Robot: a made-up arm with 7 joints.
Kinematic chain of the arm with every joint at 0, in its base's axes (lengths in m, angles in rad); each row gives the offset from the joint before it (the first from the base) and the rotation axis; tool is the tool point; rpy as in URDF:
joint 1: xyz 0 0 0.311 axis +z
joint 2: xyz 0 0 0 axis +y
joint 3: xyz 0 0 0.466 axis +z
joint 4: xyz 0.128 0 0 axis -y
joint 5: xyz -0.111 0 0.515 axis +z
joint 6: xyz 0 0 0 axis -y
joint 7: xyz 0.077 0 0 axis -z
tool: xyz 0 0 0 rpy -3.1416 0 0
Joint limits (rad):
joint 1: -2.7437..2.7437
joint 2: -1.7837..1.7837
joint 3: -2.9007..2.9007
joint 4: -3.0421..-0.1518
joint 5: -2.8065..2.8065
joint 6: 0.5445..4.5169
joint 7: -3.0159..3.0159
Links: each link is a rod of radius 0.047 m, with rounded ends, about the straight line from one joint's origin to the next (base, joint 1, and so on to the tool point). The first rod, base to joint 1, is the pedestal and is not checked.
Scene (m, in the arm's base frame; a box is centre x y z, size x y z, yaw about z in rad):
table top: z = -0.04
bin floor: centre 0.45 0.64 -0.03 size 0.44 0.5 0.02 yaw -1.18
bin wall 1: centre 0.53 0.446 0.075 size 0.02 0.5 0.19 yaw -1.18
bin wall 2: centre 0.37 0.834 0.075 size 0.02 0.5 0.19 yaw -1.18
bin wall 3: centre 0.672 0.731 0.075 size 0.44 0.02 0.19 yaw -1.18
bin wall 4: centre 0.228 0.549 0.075 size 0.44 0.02 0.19 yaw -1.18
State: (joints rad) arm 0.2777 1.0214 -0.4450 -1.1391 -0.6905 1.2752 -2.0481
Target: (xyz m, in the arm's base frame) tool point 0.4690 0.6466 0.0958
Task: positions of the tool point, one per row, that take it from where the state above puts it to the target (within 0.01 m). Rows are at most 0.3 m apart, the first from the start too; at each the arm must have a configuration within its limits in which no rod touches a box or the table.
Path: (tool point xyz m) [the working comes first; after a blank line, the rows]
Joints at the target: 0.8738 0.7846 0.1022 -1.8120 -0.6456 1.1740 -2.0481
Straight joint move there: touches bin wall 1, bin wall 3.

1: 0.9633 0.2388 0.3474
2: 0.8380 0.4690 0.4601
3: 0.6802 0.5968 0.2614
4: 0.4690 0.6466 0.0958

